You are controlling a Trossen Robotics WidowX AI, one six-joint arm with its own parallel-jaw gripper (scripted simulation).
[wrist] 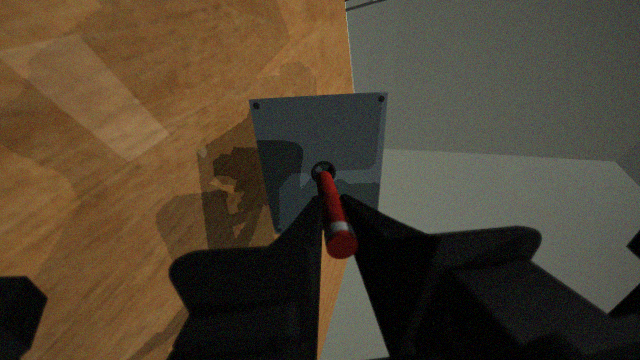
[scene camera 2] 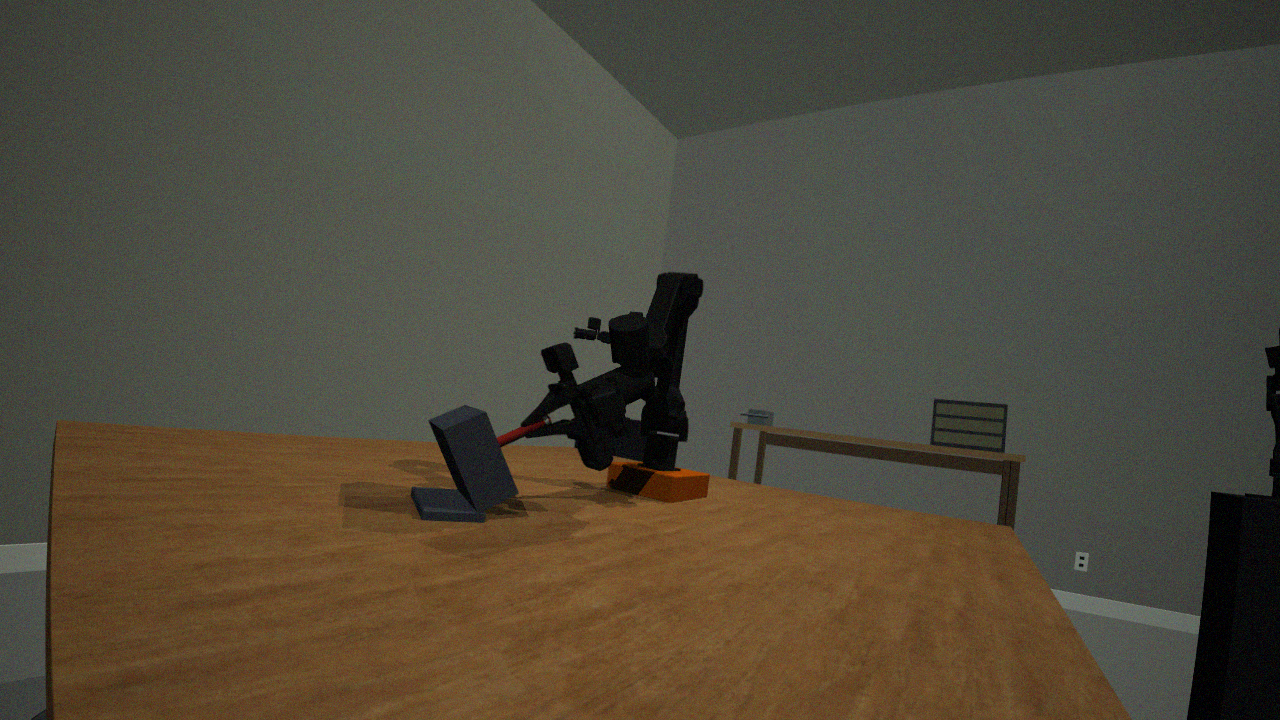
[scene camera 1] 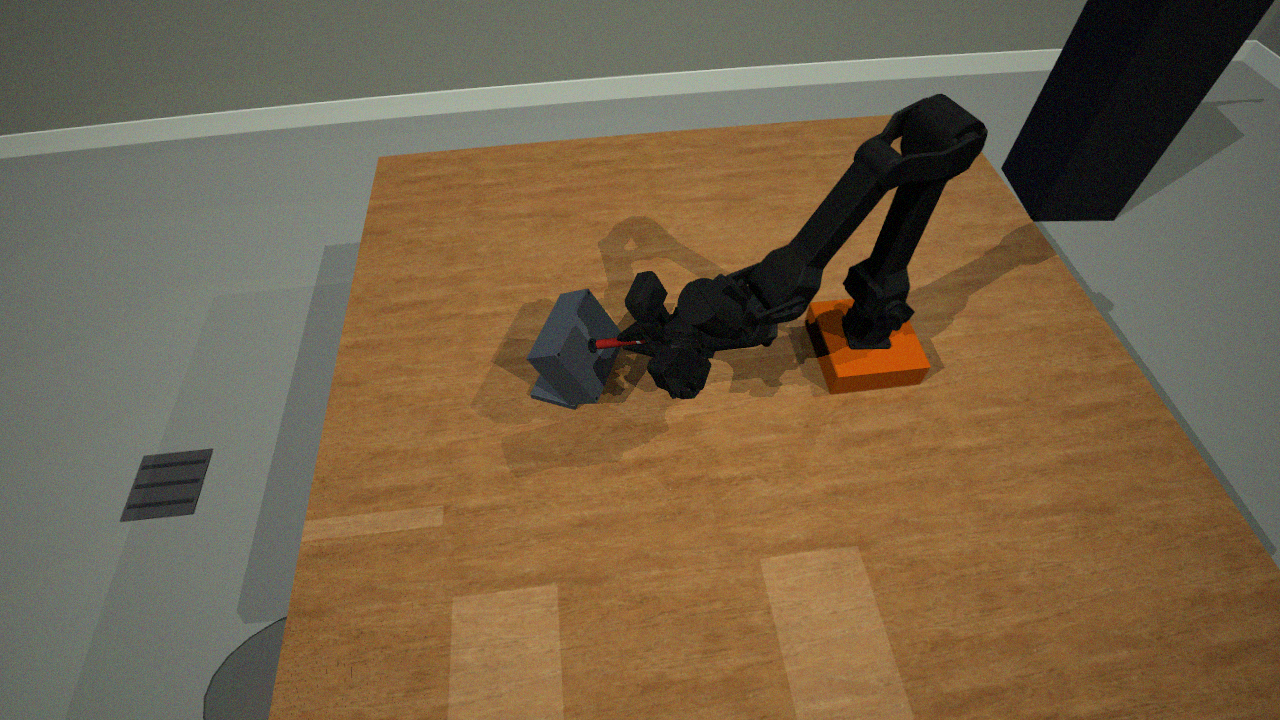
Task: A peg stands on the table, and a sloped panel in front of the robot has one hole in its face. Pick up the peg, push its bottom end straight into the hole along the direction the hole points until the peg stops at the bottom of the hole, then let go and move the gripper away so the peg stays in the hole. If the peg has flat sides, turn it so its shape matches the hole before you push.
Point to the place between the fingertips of my gripper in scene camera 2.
At 523, 431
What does my gripper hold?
A red peg.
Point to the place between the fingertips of my gripper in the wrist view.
At 330, 201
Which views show my gripper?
The wrist view, scene camera 2 and scene camera 1: all of them.
